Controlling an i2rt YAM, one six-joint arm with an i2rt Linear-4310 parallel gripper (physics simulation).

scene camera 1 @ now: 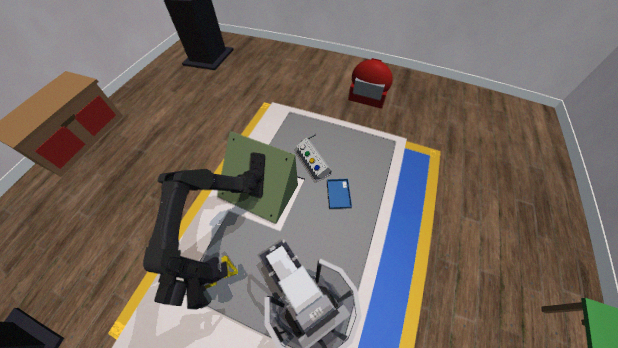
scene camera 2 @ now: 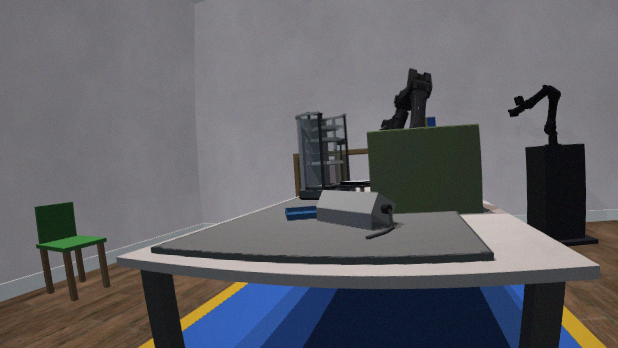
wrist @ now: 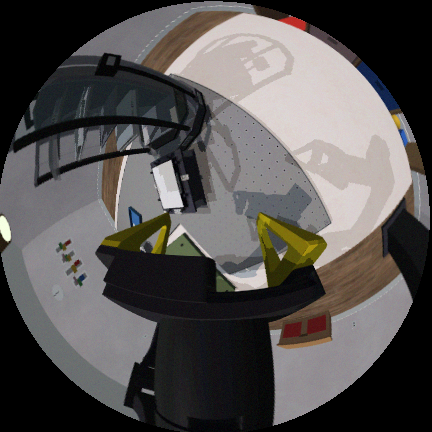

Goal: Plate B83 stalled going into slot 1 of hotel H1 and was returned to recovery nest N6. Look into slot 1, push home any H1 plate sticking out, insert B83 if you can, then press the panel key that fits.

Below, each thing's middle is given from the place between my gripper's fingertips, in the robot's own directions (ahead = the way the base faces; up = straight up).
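What I see is the clear plate rack (scene camera 1: 338, 311), 1 cm above my hand, 1 cm to the right of it and 31 cm ahead of it.
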